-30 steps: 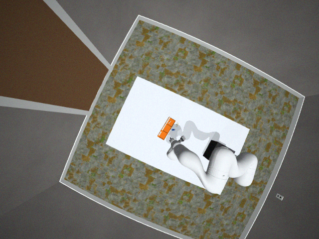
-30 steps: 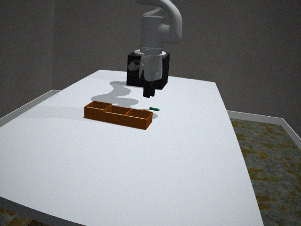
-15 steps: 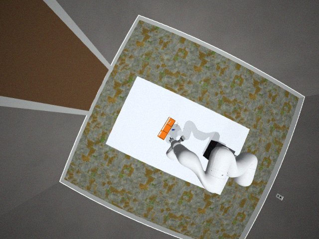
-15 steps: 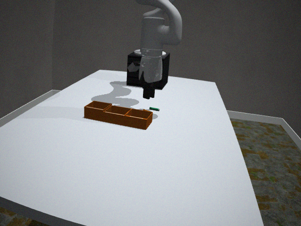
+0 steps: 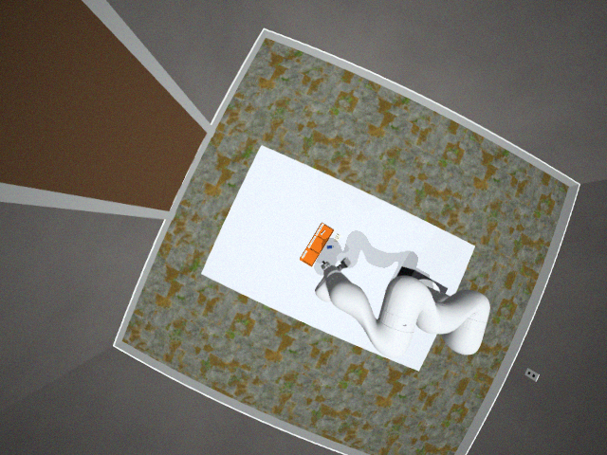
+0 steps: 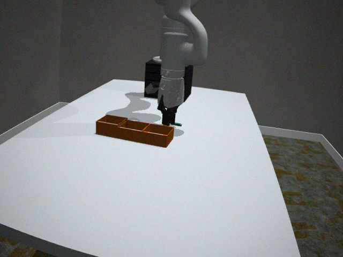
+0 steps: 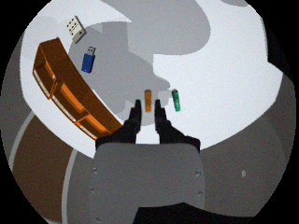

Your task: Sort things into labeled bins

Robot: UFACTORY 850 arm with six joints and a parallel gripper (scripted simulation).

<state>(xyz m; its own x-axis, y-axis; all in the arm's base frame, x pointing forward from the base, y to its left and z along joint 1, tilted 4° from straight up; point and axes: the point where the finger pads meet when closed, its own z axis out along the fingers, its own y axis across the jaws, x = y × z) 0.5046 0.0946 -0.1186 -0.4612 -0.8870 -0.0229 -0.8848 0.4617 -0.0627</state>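
Now: hand 30 mm above the orange stick. The rest, counted from my hand: green cylinder 40 mm behind, 30 mm below, 20 mm to the left; then three joined orange bins 120 mm ahead, 90 mm to the right, 10 mm below; then blue USB stick 120 mm to the right, 40 mm ahead, 30 mm below.
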